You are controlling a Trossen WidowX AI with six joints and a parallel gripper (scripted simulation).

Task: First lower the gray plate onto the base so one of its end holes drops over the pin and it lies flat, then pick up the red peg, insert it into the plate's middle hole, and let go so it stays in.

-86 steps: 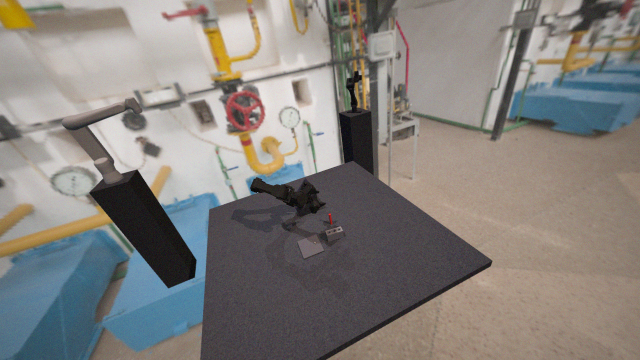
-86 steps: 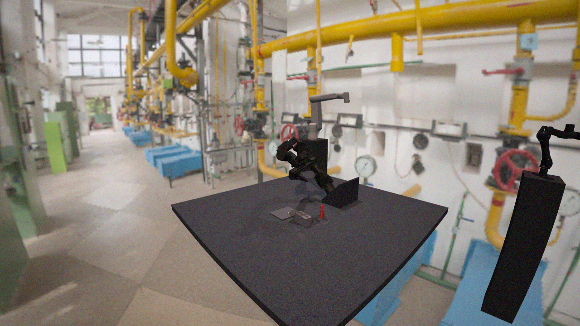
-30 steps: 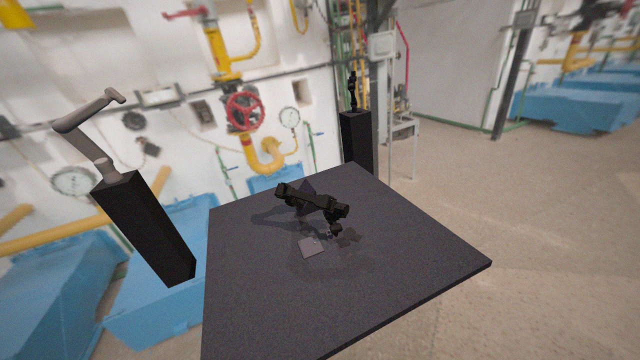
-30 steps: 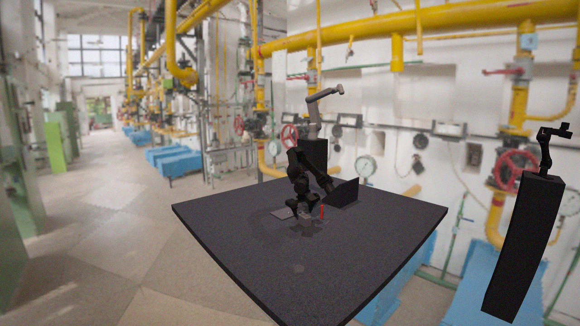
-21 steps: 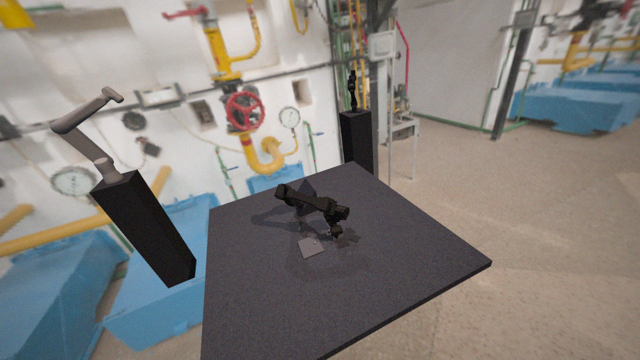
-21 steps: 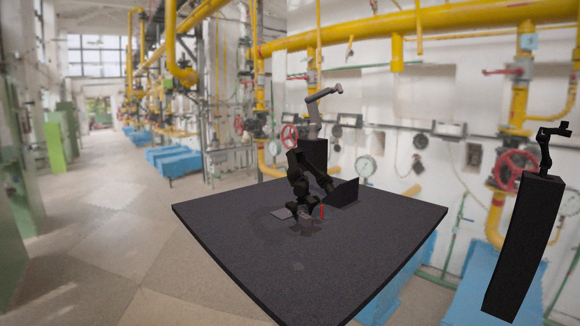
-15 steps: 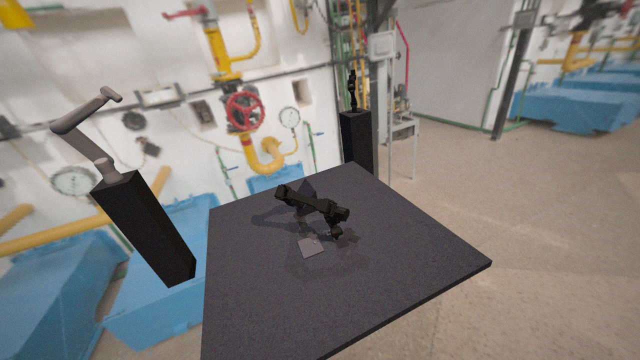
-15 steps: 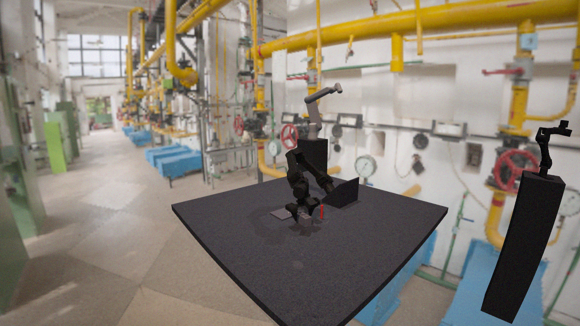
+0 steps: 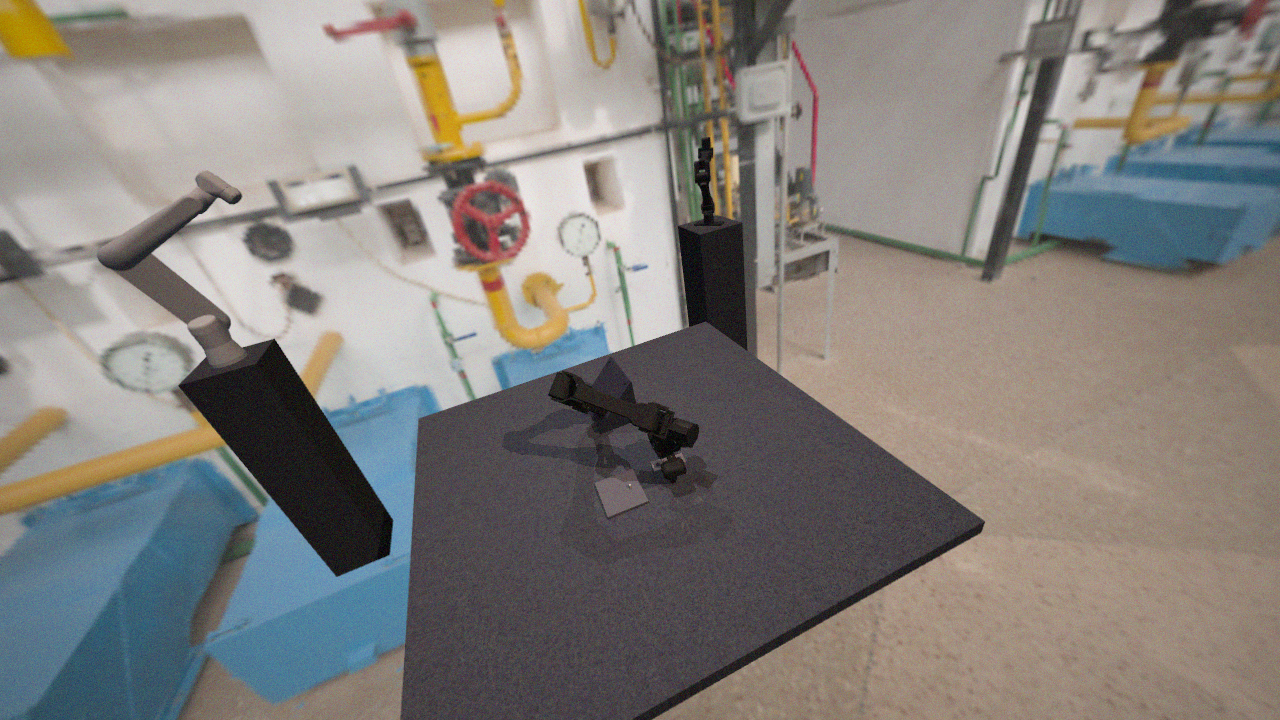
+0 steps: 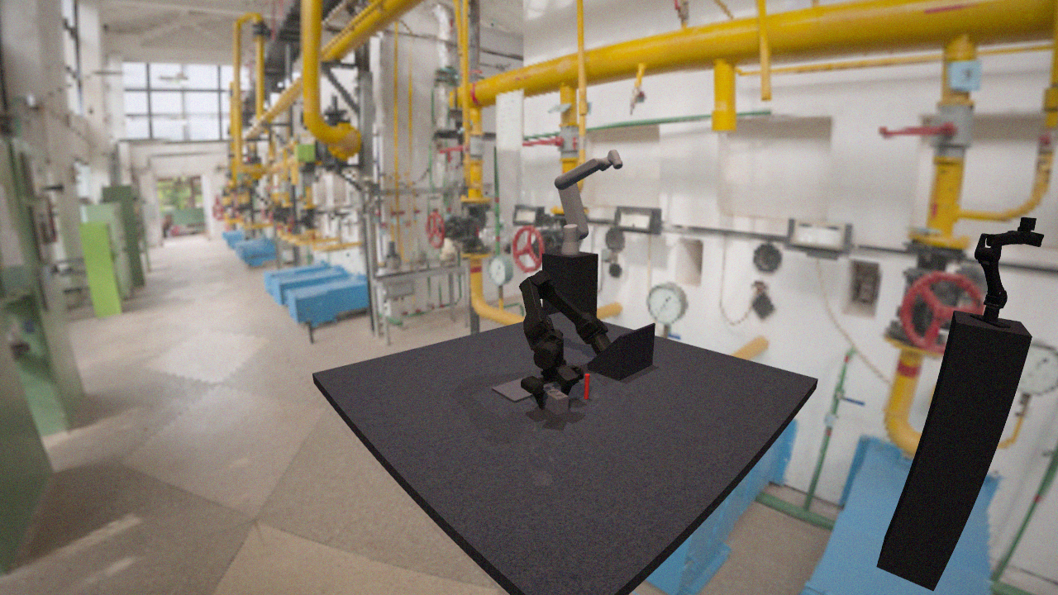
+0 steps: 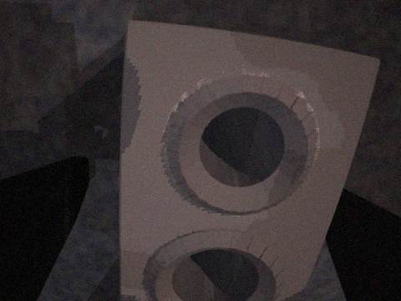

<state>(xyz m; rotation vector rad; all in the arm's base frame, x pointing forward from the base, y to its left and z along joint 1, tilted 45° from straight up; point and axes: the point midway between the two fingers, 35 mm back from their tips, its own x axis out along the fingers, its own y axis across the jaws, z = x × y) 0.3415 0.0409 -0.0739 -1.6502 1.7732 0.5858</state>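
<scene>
The gray base lies 140 mm to the right of my gripper tip and 10 mm behind it. The rest, counted from my gripper tip: gray plate 30 mm above; then red peg 110 mm behind, 30 mm to the left, 30 mm above.
</scene>
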